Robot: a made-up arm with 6 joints. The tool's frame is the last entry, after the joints.
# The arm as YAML. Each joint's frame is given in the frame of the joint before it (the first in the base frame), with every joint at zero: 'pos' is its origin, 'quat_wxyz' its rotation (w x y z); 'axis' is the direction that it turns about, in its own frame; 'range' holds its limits. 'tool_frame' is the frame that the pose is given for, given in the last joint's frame.
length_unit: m
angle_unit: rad
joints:
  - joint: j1
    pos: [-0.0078, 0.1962, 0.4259]
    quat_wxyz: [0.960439, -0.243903, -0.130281, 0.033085]
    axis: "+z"
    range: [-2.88, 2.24]
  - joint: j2
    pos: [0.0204, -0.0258, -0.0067]
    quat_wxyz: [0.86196, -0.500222, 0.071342, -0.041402]
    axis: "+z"
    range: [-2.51, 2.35]
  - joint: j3
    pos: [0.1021, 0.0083, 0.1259]
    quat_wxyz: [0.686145, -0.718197, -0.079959, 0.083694]
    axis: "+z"
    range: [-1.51, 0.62]
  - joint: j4
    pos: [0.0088, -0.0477, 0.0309]
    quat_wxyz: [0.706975, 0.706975, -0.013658, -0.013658]
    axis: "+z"
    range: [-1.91, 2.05]
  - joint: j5
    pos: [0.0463, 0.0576, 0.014]
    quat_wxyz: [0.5, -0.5, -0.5, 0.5]
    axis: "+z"
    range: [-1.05, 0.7]
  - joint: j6
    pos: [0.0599, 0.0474, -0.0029]
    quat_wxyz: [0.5, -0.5, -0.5, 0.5]
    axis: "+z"
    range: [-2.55, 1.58]
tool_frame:
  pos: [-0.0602, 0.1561, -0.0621]
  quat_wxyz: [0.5, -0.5, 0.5, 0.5]
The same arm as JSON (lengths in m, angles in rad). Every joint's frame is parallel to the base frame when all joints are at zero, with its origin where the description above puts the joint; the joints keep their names.
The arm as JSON. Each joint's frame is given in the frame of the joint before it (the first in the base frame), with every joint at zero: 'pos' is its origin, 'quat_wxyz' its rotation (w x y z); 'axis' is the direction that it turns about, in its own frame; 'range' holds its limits. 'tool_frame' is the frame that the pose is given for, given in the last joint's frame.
{"length_unit": "m", "angle_unit": "rad", "joints": [
  {"joint": "j1", "pos": [-0.0078, 0.1962, 0.4259], "quat_wxyz": [1.0, 0.0, 0.0, 0.0], "axis": [-0.266393, 0.459887, 0.847077], "range": [-2.88, 2.24]},
  {"joint": "j2", "pos": [0.0214, -0.0232, 0.0114], "quat_wxyz": [1.0, 0.0, 0.0, 0.0], "axis": [0.028101, 0.998619, 0.044401], "range": [-2.51, 2.35]},
  {"joint": "j3", "pos": [0.1047, 0.1222, 0.021], "quat_wxyz": [1.0, 0.0, 0.0, 0.0], "axis": [0.0, 0.0, -1.0], "range": [-1.51, 0.62]},
  {"joint": "j4", "pos": [0.0106, 0.0473, -0.0309], "quat_wxyz": [1.0, 0.0, 0.0, 0.0], "axis": [0.0, 1.0, 0.0], "range": [-1.91, 2.05]},
  {"joint": "j5", "pos": [0.0463, 0.014, -0.0576], "quat_wxyz": [1.0, 0.0, 0.0, 0.0], "axis": [-1.0, 0.0, 0.0], "range": [-1.05, 0.7]},
  {"joint": "j6", "pos": [0.0029, -0.0474, -0.0599], "quat_wxyz": [1.0, 0.0, 0.0, 0.0], "axis": [0.0, 0.0, 1.0], "range": [-2.55, 1.58]}
], "tool_frame": {"pos": [0.1561, 0.0602, -0.0621], "quat_wxyz": [0.707107, 0.0, 0.707107, 0.0]}}

